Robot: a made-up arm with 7 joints.
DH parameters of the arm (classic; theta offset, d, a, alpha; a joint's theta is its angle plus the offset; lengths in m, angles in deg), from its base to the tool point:
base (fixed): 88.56 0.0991 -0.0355 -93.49
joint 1: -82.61 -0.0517 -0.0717 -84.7
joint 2: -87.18 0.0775 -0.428 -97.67
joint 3: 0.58 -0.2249 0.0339 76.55
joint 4: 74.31 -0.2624 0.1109 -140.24
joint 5: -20 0.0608 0.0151 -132.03
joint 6: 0.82 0.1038 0.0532 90
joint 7: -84.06 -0.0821 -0.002 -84
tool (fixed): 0.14 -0.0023 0 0
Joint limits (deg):
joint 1: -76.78..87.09
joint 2: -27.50..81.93
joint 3: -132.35..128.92
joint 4: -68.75..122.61
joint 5: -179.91..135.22
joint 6: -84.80..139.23
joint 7: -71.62..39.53
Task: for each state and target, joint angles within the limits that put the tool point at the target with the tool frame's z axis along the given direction. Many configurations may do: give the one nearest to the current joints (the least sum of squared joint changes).
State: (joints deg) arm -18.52 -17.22 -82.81 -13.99 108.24 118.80 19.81
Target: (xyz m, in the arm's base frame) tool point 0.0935 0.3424 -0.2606 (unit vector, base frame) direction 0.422 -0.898 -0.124
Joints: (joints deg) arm -19.05 31.82 -128.17 14.63 71.76 139.23 -25.67
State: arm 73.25 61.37 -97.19 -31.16 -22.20 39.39 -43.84
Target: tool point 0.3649 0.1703 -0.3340 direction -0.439 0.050 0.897
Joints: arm 23.55 12.70 -127.62 -28.47 -8.08 -11.77 -69.34
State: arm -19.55 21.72 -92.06 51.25 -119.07 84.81 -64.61
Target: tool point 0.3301 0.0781 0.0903 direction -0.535 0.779 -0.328
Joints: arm -67.00 -27.50 -63.28 45.31 -146.72 43.46 -71.62
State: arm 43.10 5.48 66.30 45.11 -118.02 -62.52 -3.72
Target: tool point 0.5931 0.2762 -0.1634 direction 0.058 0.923 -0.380
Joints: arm -0.77 -4.10 111.72 52.57 -101.81 -77.03 -25.76
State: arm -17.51 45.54 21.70 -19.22 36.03 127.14 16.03
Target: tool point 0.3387 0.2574 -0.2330 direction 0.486 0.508 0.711
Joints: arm -62.69 2.30 -16.82 -25.50 40.49 135.80 1.36
